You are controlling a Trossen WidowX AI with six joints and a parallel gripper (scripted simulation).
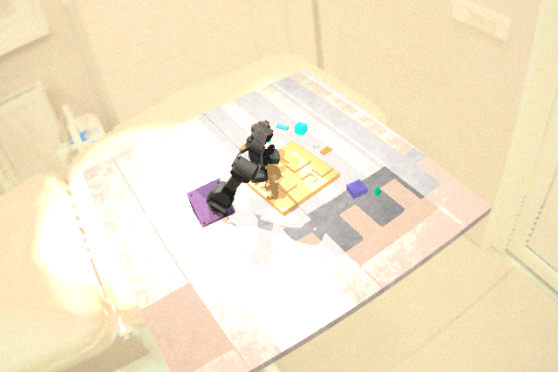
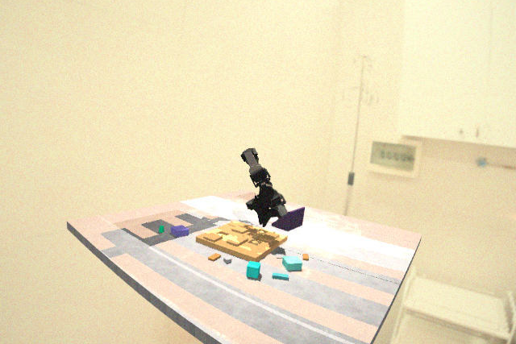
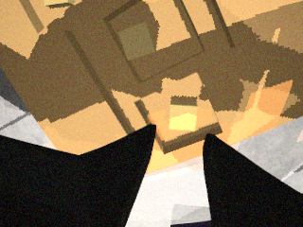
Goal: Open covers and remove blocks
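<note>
Now: gripper tip 150 mm short of the teal block, 270 mm to the right of it and 40 mm above it. Round my gripper tip: purple block (290 mm ahead, 230 mm to the right, 40 mm below); cyan cube (310 mm ahead, 220 mm to the left, 30 mm below); small grey piece (310 mm ahead, 90 mm to the left, 40 mm below).
</note>
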